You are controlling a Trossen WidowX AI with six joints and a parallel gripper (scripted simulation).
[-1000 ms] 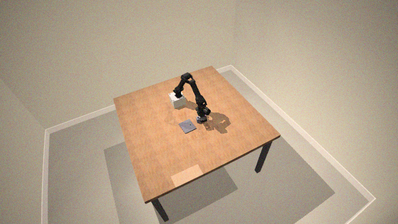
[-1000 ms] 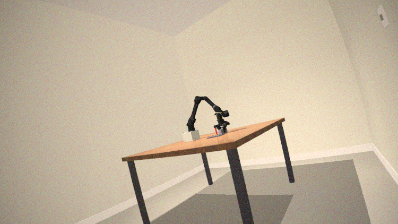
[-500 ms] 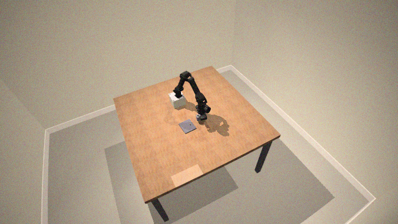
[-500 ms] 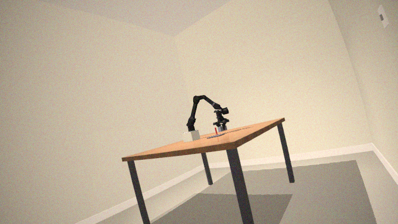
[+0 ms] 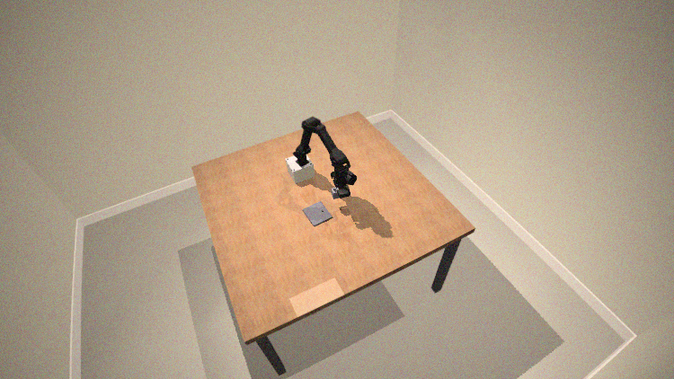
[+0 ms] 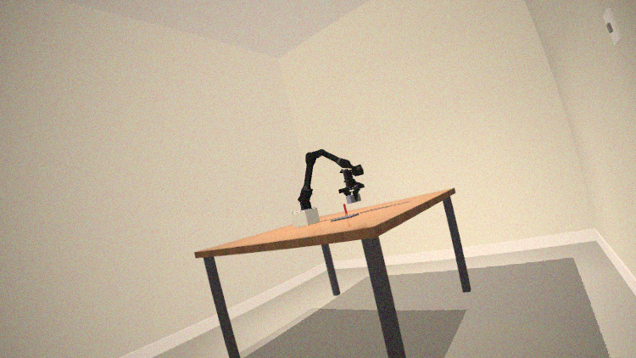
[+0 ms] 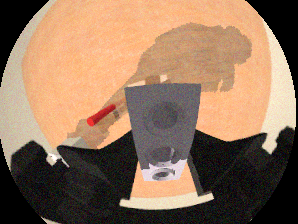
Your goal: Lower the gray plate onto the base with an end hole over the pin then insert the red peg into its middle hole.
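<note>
Right now my gripper tip is 13 cm to the left of the base, 7 cm above it and 2 cm past it. From my gripper tip the other things lie so: gray plate: 3 cm above; then red peg: 9 cm behind, 4 cm to the left, 4 cm below.
</note>
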